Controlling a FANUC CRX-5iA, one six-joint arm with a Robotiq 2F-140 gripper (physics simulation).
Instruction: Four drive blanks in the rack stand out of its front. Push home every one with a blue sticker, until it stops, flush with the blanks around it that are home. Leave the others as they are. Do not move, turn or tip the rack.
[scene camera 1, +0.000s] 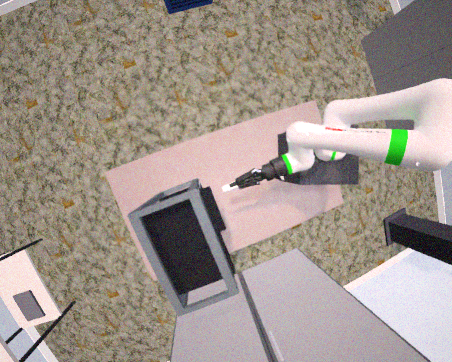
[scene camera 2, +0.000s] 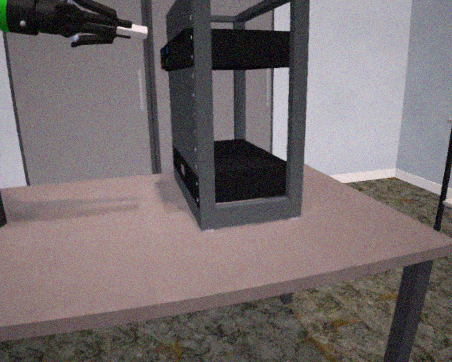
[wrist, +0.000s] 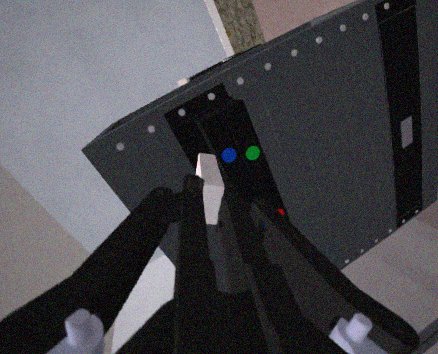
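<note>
The grey rack stands upright on the table. Dark drive blanks stand out of its front, high up. In the wrist view, a blue sticker and a green sticker sit side by side on dark blanks. Lower, a red sticker and a dim blue sticker show partly behind the fingers. How far each blank stands out is hard to tell. My gripper is shut and empty, its white tip a short gap in front of the blanks.
The table carries the rack. A black unit with a light label sits low in the rack. A grey cabinet stands beside the table, close to the rack.
</note>
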